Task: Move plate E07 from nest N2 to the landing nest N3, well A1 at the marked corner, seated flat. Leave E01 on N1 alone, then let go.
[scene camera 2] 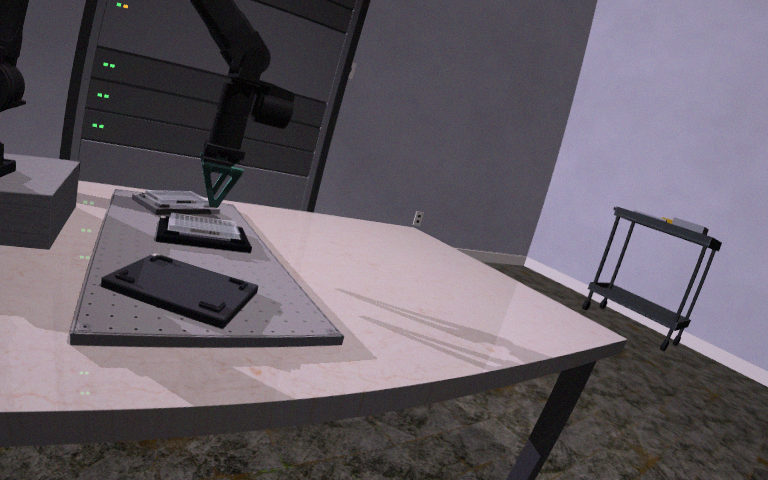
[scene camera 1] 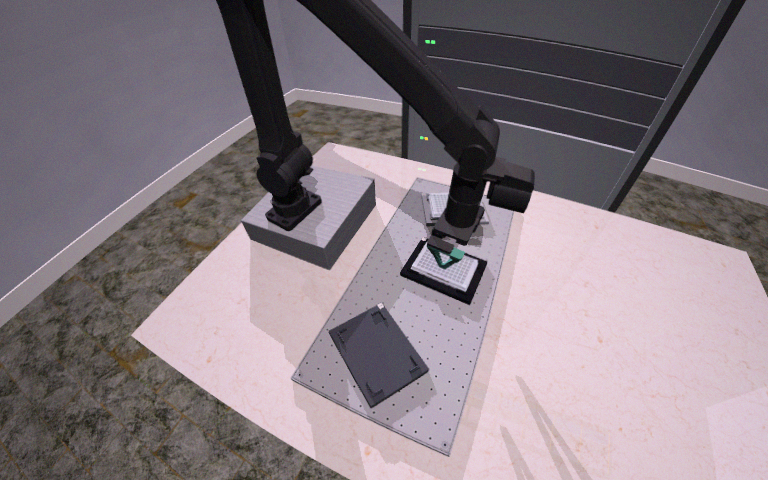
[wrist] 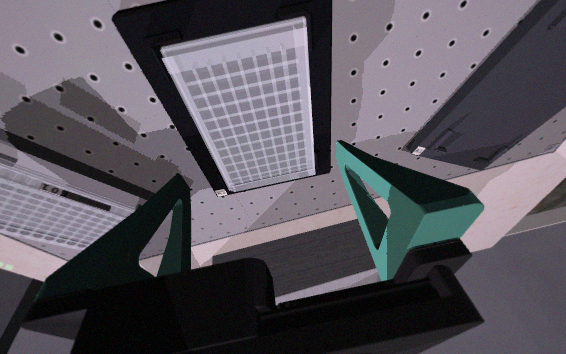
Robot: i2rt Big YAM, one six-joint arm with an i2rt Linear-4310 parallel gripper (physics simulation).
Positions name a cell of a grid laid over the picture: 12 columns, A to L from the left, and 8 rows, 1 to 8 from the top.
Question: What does my gripper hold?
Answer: Nothing.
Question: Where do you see a black nest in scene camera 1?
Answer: At F7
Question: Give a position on a black nest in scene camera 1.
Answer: H5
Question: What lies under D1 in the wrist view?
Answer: A black nest.
